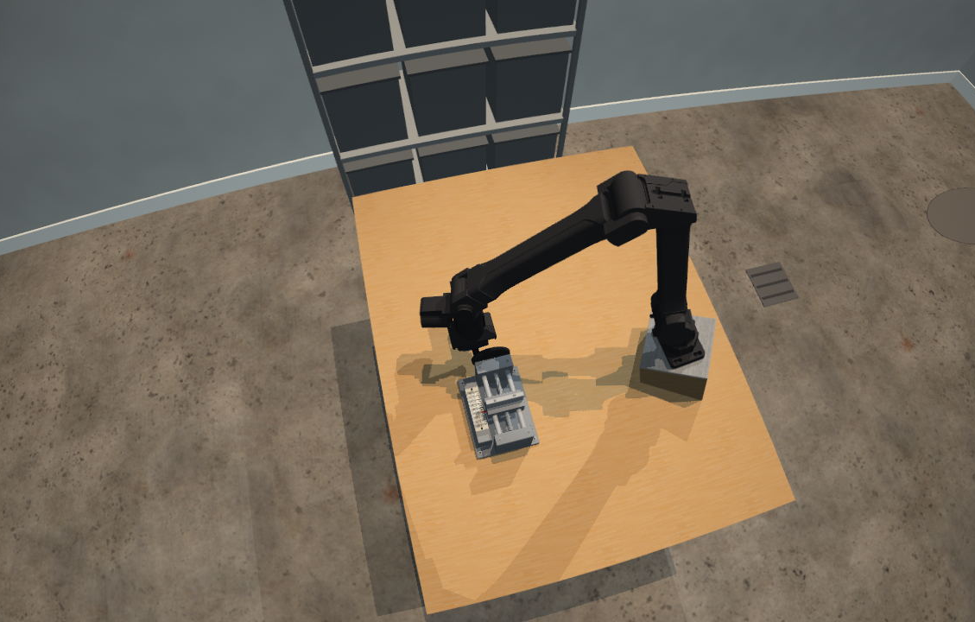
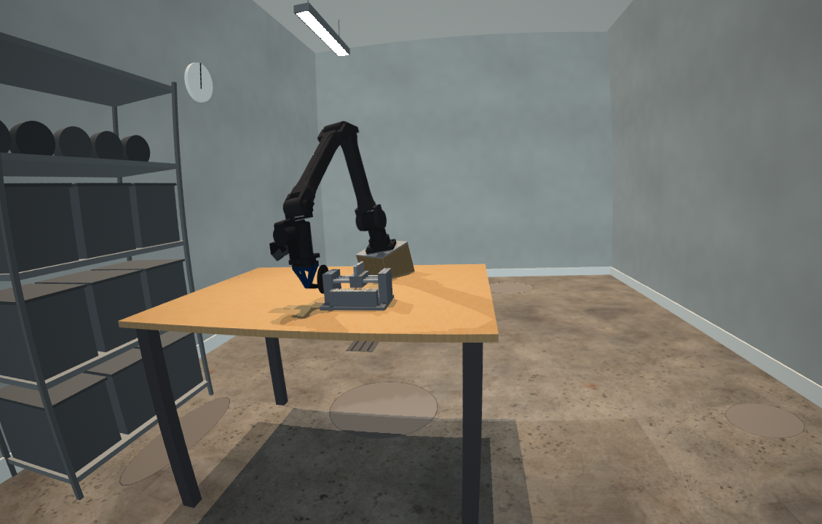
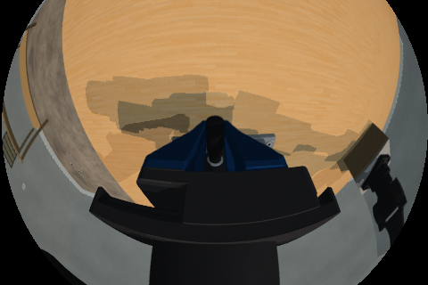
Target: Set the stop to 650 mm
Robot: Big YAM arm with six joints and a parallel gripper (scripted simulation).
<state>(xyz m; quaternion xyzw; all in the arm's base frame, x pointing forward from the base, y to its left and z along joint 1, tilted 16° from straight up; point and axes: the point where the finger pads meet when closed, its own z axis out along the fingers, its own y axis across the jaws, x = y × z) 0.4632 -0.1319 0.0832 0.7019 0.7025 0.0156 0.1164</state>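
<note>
The grey stop fixture lies 16 cm to the left of my hand, 3 cm above it and 2 cm behind it. The rest, counted from my hand: black handwheel (3 cm to the left, 1 cm behind); then handwheel handle (1 cm to the left).
</note>
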